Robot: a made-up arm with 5 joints.
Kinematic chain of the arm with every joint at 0, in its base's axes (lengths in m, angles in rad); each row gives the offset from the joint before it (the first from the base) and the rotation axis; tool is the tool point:
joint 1: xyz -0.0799 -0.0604 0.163 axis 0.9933 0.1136 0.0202
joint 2: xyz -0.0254 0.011 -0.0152 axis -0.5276 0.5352 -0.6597
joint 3: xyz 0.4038 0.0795 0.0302 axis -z
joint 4: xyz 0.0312 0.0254 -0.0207 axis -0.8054 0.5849 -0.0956
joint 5: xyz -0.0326 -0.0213 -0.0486 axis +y
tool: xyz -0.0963 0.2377 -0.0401
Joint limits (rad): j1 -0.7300..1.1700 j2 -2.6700..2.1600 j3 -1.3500..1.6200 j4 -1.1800..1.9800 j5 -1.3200..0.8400
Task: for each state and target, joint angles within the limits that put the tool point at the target. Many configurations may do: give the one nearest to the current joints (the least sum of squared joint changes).
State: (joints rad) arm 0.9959 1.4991 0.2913 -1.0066 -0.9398
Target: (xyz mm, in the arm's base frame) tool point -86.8 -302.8 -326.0
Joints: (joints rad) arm 0.4305 2.1299 0.0653 -0.9812 -0.8347
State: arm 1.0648 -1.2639 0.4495 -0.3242 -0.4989
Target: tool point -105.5 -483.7 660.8
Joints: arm 1.1700 -1.4718 0.7345 -1.1800 -1.0477
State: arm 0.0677 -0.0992 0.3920 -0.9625 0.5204
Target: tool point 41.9 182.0 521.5
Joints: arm 0.4207 -0.5887 0.2431 -1.0542 0.6136
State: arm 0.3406 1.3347 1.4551 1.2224 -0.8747
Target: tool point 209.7 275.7 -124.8
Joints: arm 1.0644 0.7829 1.4183 1.3056 -0.7778
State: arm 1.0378 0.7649 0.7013 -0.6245 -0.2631
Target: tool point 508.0 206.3 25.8
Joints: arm 1.0654 0.4816 1.0751 -0.7253 -0.4654
